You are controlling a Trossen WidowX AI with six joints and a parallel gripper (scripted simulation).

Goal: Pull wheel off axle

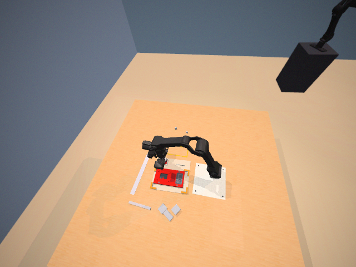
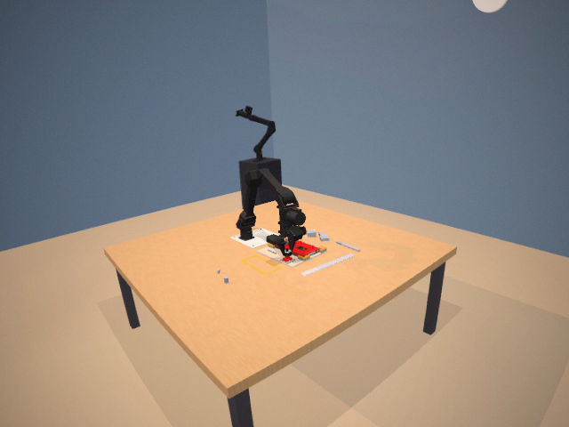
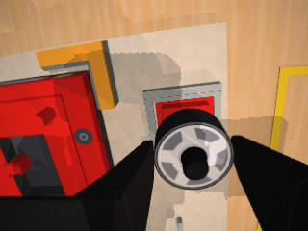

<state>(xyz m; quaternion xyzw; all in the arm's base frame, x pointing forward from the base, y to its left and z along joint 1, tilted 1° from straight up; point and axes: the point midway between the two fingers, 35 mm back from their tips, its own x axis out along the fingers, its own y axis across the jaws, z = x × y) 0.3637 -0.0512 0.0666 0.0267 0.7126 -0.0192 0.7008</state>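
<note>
Now: the wheel right at my gripper tip.
</note>
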